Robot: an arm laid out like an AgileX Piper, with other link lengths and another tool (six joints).
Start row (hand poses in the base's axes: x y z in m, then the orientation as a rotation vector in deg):
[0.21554 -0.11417 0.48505 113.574 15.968 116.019]
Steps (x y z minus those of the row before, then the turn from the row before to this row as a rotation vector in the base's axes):
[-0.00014 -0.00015 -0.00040 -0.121 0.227 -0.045]
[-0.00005 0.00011 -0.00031 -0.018 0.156 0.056]
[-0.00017 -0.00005 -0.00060 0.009 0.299 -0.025]
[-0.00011 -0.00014 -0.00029 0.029 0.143 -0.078]
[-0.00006 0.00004 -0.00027 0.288 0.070 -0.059]
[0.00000 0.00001 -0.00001 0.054 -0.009 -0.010]
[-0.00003 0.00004 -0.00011 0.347 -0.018 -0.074]
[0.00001 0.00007 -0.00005 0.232 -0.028 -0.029]
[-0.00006 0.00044 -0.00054 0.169 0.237 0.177]
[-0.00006 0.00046 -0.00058 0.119 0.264 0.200]
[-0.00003 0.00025 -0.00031 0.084 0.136 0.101]
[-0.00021 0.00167 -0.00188 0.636 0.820 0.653]
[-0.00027 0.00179 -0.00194 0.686 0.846 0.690]
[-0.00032 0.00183 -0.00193 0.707 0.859 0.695]
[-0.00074 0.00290 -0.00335 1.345 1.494 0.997]
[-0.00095 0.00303 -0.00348 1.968 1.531 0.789]
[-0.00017 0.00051 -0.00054 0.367 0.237 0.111]
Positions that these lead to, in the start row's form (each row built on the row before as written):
[0.21540 -0.11432 0.48465 113.733 16.086 115.715]
[0.21535 -0.11421 0.48434 113.902 16.196 115.593]
[0.21518 -0.11426 0.48374 114.219 16.227 115.302]
[0.21507 -0.11440 0.48345 114.369 16.149 115.136]
[0.21501 -0.11436 0.48318 114.601 15.828 115.187]
[0.21501 -0.11435 0.48317 114.621 15.764 115.218]
[0.21498 -0.11431 0.48306 114.791 15.351 115.374]
[0.21499 -0.11424 0.48301 114.892 15.093 115.505]
[0.21493 -0.11380 0.48247 115.291 15.168 115.474]
[0.21487 -0.11334 0.48189 115.694 15.321 115.404]
[0.21484 -0.11309 0.48158 115.915 15.376 115.378]
[0.21463 -0.11142 0.47970 117.337 15.633 115.312]
[0.21436 -0.10963 0.47776 118.829 15.888 115.257]
[0.21404 -0.10780 0.47583 120.352 16.132 115.190]
[0.21330 -0.10490 0.47248 123.019 16.212 114.988]
[0.21235 -0.10187 0.46900 126.047 15.461 114.943]
[0.21218 -0.10136 0.46846 126.550 15.271 114.961]

